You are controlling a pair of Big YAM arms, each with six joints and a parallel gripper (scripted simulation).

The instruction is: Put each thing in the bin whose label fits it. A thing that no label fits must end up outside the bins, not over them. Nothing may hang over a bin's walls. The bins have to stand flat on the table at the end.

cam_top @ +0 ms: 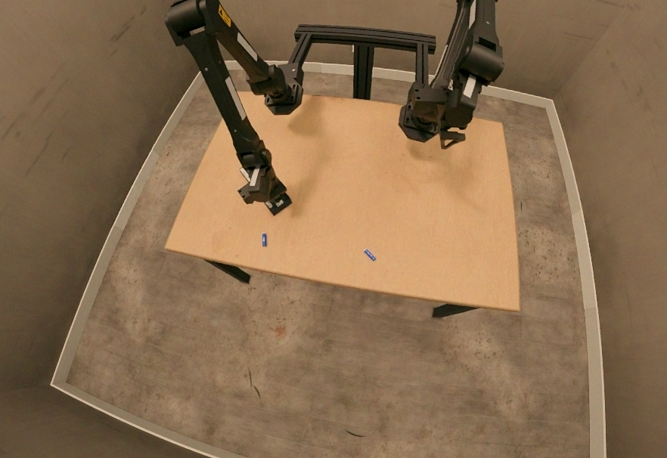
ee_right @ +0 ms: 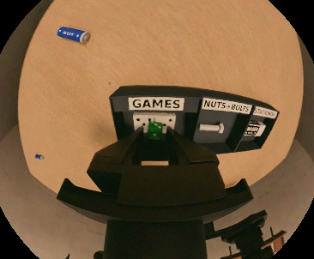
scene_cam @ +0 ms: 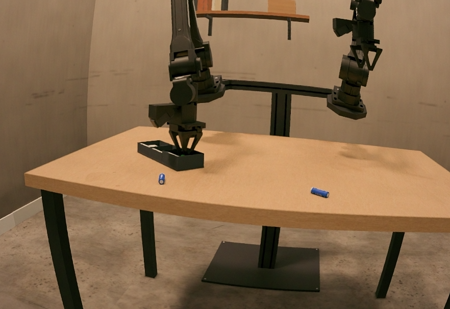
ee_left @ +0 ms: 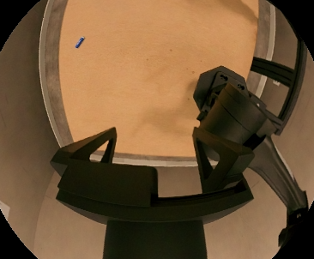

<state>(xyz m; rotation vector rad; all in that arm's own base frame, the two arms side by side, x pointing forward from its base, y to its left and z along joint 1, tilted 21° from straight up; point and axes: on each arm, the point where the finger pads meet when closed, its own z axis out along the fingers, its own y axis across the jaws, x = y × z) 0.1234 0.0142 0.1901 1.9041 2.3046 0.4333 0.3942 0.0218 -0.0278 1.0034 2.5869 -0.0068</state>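
My right gripper is now 1 cm above the green die. Round my right hand: black bin tray: 7 cm to the right, 4 cm behind, 1 cm below; white bolt: 7 cm to the right, 5 cm behind, 2 cm below; flat white block: 2 cm below.
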